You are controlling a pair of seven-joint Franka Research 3 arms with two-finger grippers.
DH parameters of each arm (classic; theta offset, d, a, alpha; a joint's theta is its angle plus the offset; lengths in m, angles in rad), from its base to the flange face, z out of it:
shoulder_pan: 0 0.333 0 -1.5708
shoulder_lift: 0 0 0 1.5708
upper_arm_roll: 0 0.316 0.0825 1.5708
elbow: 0 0 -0.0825 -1.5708
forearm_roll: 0 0.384 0 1.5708
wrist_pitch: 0 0 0.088 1.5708
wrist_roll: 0 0.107 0 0
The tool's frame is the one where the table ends.
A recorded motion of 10 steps. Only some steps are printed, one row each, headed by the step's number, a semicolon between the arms.
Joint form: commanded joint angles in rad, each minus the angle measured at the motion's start. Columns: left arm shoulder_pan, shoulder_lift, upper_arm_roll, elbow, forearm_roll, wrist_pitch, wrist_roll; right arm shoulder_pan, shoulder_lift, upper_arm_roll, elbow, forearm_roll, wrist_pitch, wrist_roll.
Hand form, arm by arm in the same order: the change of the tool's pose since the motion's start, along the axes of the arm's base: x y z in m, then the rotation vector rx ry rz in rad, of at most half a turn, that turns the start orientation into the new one. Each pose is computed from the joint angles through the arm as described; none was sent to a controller.
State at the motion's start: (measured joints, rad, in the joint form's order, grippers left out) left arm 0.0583 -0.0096 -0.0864 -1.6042 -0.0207 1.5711 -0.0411; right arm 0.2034 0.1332 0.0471 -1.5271 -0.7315 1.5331 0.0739
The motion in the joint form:
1: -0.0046 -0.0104 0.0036 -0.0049 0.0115 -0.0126 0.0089; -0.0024 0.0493 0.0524 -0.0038 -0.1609 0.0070 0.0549
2: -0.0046 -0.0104 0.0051 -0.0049 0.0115 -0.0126 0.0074; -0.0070 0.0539 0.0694 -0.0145 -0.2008 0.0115 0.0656
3: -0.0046 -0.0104 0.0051 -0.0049 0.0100 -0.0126 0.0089; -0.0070 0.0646 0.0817 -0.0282 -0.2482 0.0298 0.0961
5: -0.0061 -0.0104 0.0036 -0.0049 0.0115 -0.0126 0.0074; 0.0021 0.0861 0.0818 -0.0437 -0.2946 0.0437 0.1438
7: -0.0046 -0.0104 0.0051 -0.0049 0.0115 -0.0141 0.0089; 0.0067 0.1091 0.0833 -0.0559 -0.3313 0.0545 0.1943
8: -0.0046 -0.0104 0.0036 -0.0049 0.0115 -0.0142 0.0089; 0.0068 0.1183 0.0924 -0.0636 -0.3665 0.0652 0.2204
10: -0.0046 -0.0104 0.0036 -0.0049 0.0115 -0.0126 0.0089; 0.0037 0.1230 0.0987 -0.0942 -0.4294 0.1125 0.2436
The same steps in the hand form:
1: -0.0045 0.0006 0.0023 0.0123 0.0067 -0.0103; 0.0137 0.0191 -0.0188 -0.1500 -0.0342 0.0350
2: -0.0044 0.0014 0.0023 0.0123 0.0067 -0.0073; 0.0149 0.0238 -0.0232 -0.1859 -0.0422 0.0502
3: -0.0044 0.0012 0.0023 0.0107 0.0067 -0.0088; 0.0187 0.0301 -0.0315 -0.2244 -0.0675 0.0657
5: -0.0045 -0.0002 0.0023 0.0123 0.0067 -0.0103; 0.0242 0.0356 -0.0477 -0.2648 -0.0914 0.0681
7: -0.0046 0.0014 0.0022 0.0123 0.0082 -0.0088; 0.0294 0.0396 -0.0644 -0.2948 -0.1148 0.0640
8: -0.0046 0.0006 0.0022 0.0123 0.0083 -0.0103; 0.0318 0.0447 -0.0705 -0.3198 -0.1374 0.0767
10: -0.0045 0.0006 0.0023 0.0123 0.0067 -0.0103; 0.0354 0.0492 -0.0818 -0.3594 -0.1676 0.1270

